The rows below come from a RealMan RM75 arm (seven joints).
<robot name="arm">
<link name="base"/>
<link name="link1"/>
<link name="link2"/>
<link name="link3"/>
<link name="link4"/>
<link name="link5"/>
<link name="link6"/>
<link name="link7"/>
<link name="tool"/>
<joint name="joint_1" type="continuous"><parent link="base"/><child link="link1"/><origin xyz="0.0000 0.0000 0.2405"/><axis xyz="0 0 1"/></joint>
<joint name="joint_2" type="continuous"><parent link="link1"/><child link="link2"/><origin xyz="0.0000 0.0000 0.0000" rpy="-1.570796 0.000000 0.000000"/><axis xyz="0 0 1"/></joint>
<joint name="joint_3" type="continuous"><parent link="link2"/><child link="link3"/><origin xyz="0.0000 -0.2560 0.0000" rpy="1.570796 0.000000 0.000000"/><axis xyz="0 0 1"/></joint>
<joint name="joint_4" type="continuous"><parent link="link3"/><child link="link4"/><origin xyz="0.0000 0.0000 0.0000" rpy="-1.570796 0.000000 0.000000"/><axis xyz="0 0 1"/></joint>
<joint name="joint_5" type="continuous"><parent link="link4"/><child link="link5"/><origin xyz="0.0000 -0.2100 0.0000" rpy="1.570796 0.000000 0.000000"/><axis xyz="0 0 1"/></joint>
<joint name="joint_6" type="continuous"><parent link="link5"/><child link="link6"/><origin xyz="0.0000 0.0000 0.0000" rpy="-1.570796 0.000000 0.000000"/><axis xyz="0 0 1"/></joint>
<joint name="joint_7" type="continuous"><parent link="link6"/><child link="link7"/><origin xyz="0.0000 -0.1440 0.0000" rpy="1.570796 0.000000 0.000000"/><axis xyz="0 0 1"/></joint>
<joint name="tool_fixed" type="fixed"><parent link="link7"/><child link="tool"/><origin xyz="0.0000 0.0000 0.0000"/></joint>
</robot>
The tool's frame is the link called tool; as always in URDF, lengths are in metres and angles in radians. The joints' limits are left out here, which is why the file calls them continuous.
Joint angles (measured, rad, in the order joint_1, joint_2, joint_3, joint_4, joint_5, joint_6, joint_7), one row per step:
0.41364 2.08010 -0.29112 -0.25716 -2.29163 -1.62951 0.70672
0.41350 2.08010 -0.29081 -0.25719 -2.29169 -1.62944 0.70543
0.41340 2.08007 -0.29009 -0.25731 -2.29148 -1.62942 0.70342
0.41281 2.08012 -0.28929 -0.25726 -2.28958 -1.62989 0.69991
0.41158 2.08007 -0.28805 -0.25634 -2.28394 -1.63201 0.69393
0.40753 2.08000 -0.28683 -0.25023 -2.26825 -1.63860 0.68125
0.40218 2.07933 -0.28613 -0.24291 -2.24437 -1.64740 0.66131
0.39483 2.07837 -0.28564 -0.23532 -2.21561 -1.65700 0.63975
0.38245 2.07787 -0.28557 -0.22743 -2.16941 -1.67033 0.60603
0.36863 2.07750 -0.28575 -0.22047 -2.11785 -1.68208 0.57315
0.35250 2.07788 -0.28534 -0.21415 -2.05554 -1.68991 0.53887
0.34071 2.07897 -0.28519 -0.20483 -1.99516 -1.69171 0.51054
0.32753 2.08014 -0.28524 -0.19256 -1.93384 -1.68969 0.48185
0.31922 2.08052 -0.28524 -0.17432 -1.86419 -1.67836 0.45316
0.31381 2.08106 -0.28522 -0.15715 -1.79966 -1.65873 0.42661
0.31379 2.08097 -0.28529 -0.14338 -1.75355 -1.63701 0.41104
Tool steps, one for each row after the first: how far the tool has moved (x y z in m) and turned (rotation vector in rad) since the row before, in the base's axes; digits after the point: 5 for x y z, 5 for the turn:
0.00005 -0.00002 0.00002 0.00088 -0.00046 0.00071
0.00005 0.00007 0.00010 0.00184 -0.00052 0.00110
0.00000 0.00006 0.00020 0.00385 0.00033 0.00153
-0.00023 0.00012 0.00050 0.00781 0.00320 0.00231
-0.00096 -0.00048 0.00067 0.01612 0.01294 0.00317
-0.00111 -0.00021 0.00148 0.02595 0.01546 0.00621
-0.00075 -0.00035 0.00206 0.03122 0.01682 0.00421
-0.00046 -0.00036 0.00365 0.05242 0.02130 0.00481
0.00028 -0.00017 0.00439 0.05832 0.01985 -0.00048
0.00136 0.00035 0.00539 0.07059 0.01832 -0.00914
0.00105 0.00125 0.00444 0.06477 0.01713 -0.01446
0.00202 0.00059 0.00409 0.06462 0.01507 -0.02140
0.00226 0.00265 0.00410 0.06900 0.01446 -0.03048
0.00314 0.00328 0.00338 0.06186 0.00699 -0.03617
0.00257 0.00363 0.00199 0.03967 0.00366 -0.03176

